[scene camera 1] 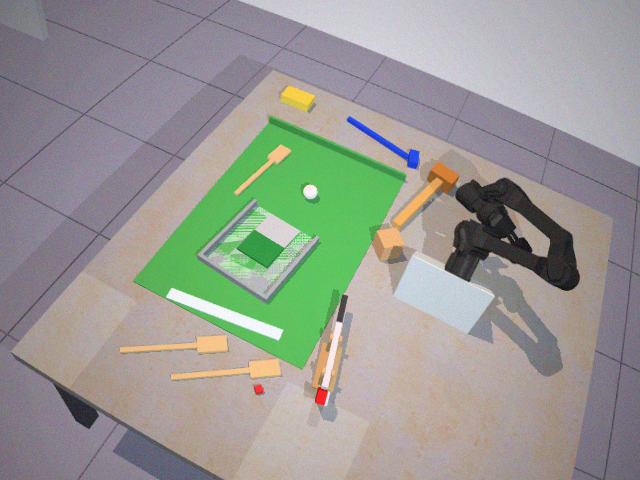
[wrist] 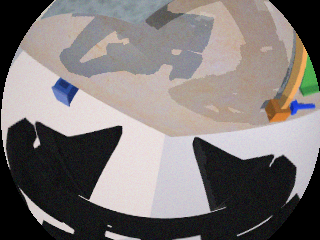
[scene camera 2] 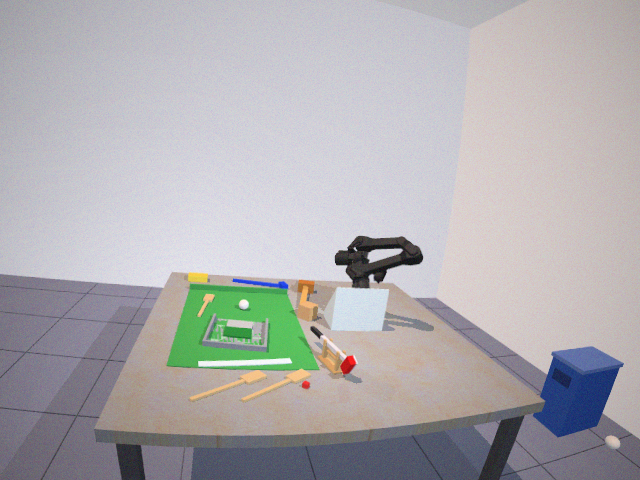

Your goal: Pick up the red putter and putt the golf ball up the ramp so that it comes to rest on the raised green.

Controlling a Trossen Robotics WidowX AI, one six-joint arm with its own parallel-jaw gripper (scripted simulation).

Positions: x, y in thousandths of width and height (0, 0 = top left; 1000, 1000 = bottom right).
A white strip (scene camera 1: 279, 618) is 143 cm from the lens. An orange mallet (scene camera 1: 690, 370): 177 cm from the lens. A tan block (scene camera 1: 607, 509) is 152 cm from the lens. A wooden rack (scene camera 1: 507, 736) is 137 cm from the lens. The marked spots on the white strip and the orange mallet are 87 cm apart.
